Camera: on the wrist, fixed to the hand. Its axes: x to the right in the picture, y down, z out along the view.
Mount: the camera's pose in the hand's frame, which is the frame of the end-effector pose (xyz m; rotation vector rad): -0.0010 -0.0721 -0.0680 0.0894 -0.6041 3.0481
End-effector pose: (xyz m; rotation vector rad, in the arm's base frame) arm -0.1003 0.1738 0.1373 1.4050 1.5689 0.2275
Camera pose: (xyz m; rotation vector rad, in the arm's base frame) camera -0.1981 0.1806 0.1225 2.0871 -2.0063 1.0842
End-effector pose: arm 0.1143 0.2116 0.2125 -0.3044 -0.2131 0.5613
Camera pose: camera 0.1677 0.1378 0.1734 0.0655 0.0830 -2.5917
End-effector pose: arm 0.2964 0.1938 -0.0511 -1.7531 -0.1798 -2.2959
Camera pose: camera 0.2140 0.2466 -0.0667 -0.4750 1.1709 0.4897
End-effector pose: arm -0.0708 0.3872 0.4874 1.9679 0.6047 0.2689
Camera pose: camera -0.1227 0.4651 0.4549 -0.8867 2.6742 -1.0011
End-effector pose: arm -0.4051 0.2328 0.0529 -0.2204 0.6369 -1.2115
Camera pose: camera -0.5014 0.2197 0.0333 0.4593 -0.1405 1.7388
